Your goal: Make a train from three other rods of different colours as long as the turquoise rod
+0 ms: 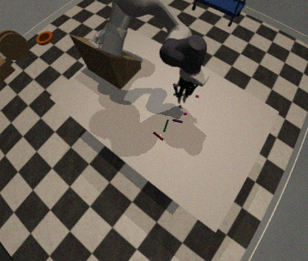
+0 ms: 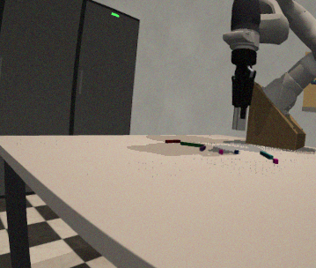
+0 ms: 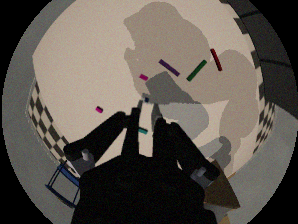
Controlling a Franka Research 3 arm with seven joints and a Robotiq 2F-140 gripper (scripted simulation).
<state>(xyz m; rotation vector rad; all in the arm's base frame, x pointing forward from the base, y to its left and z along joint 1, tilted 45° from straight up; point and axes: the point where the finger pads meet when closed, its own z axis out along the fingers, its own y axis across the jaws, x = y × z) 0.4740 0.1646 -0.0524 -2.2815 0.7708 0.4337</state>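
The blue rod is 100 mm below my hand. Round my hand: purple rod (100 mm below, 90 mm to the right, 50 mm ahead); turquoise rod (100 mm below, 80 mm to the left, 50 mm behind); green rod (160 mm to the right, 100 mm below, 20 mm ahead).
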